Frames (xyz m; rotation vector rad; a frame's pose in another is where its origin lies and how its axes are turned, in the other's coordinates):
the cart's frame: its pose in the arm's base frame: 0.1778 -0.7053 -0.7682 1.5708 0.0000 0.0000
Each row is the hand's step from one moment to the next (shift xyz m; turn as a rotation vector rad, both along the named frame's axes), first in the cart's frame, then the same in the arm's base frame.
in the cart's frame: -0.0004 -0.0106 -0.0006 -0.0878 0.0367 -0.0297
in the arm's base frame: -0.0004 0.0006 -0.0106 -0.0878 0.0297 0.0367
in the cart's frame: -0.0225 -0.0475 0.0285 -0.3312 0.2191 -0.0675
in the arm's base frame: -0.0225 -0.0285 -0.0475 -0.3312 0.0675 0.2191
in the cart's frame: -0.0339 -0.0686 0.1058 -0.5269 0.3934 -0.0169
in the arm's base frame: -0.0339 -0.1058 -0.0686 -0.5269 0.0169 0.3934
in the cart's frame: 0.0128 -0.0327 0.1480 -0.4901 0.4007 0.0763
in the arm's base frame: 0.0128 -0.1480 -0.0327 -0.4901 -0.0763 0.4007
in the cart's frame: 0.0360 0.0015 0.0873 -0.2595 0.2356 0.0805
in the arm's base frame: 0.0360 -0.0873 0.0015 -0.2595 -0.0805 0.2356
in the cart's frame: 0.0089 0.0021 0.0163 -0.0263 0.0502 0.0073
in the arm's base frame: 0.0089 -0.0163 0.0021 -0.0263 -0.0073 0.0502
